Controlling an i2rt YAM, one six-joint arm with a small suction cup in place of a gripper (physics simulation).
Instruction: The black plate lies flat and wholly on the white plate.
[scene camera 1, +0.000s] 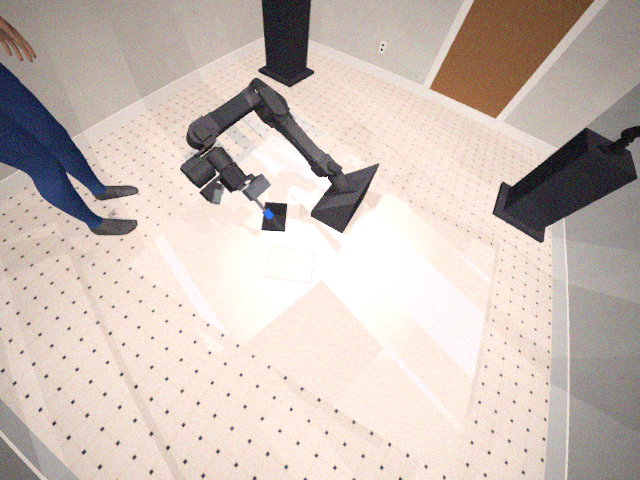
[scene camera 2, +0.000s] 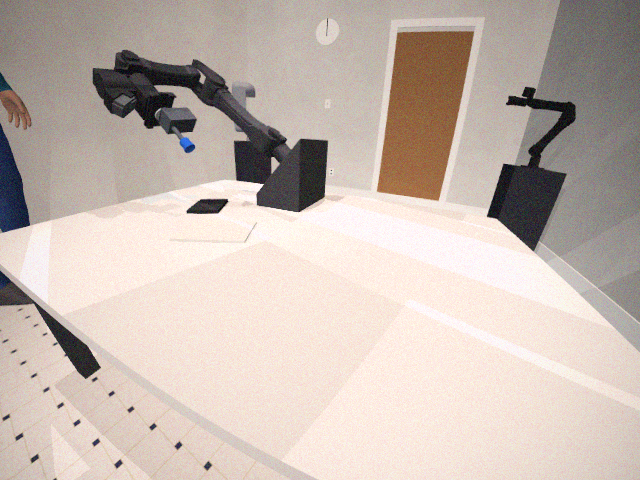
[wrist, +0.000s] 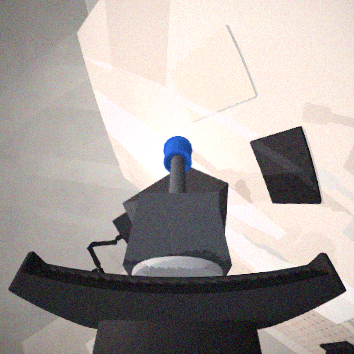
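Seen in the pictures: hand at its tool point: (scene camera 1: 270, 216) (scene camera 2: 190, 148) (wrist: 177, 148); arm's base at its link origin: (scene camera 1: 343, 188) (scene camera 2: 293, 165).
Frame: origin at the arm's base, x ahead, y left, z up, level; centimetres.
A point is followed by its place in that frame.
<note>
The black plate (scene camera 1: 278, 223) @(x 24.1, y -15.0, z -12.1 cm) (scene camera 2: 207, 206) @(x 24.2, y -16.7, z -12.1 cm) (wrist: 289, 167) @(x 23.2, y -19.3, z -12.1 cm) lies flat on the table near the arm's base, apart from the white plate. The white plate (scene camera 1: 289, 264) @(x 35.6, y -0.1, z -12.5 cm) (scene camera 2: 219, 233) @(x 36.7, y 2.8, z -12.5 cm) (wrist: 215, 75) @(x 36.2, y -2.5, z -12.5 cm) lies flat on the table, its pale surface hardly standing out from the tabletop; thin edge lines show it. My gripper, a blue suction cup (scene camera 1: 268, 213) (scene camera 2: 187, 145) (wrist: 178, 152), hangs high above the table with nothing on it. In scene camera 1 it overlaps the black plate, but scene camera 2 shows a wide gap of air below it.
The arm's dark wedge-shaped base (scene camera 1: 338, 206) @(x 10.9, y 3.6, z 2.4 cm) (scene camera 2: 310, 175) @(x 2.1, y 8.2, z -2.5 cm) stands on the table (scene camera 2: 330, 330) @(x 50.1, y 37.1, z -13.1 cm) close to the black plate. A person (scene camera 1: 46, 139) (scene camera 2: 11, 175) stands beside the table. A dark pedestal (scene camera 1: 568, 180) (scene camera 2: 529, 201) with another arm stands beyond it.
</note>
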